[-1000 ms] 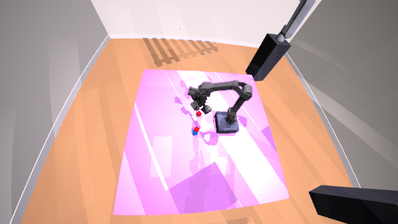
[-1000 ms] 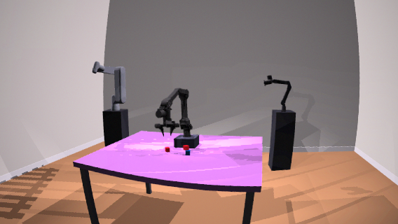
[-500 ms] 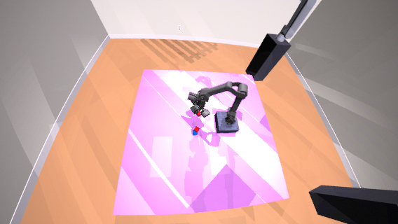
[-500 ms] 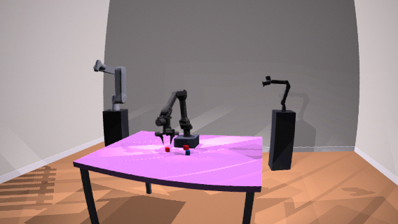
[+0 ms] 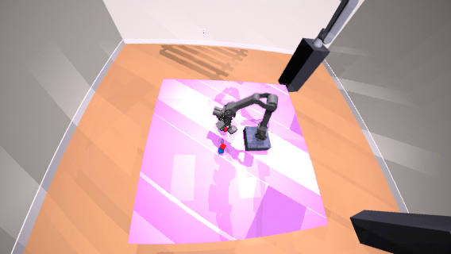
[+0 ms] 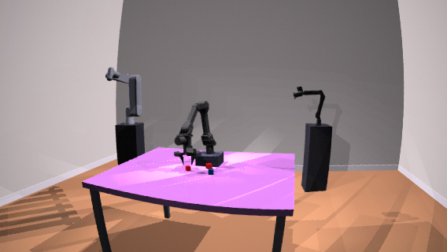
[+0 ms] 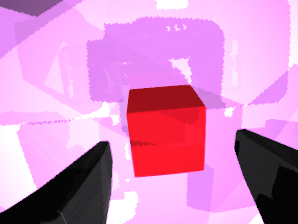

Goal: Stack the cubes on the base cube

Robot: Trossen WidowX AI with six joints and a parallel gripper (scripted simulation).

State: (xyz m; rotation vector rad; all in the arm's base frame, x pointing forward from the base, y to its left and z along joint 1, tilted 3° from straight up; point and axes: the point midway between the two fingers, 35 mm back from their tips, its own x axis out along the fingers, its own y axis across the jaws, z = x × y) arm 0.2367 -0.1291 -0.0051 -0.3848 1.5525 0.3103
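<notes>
My gripper tip is 170 mm to the right of the blue base cube, 60 mm short of it and 20 mm above it.
</notes>
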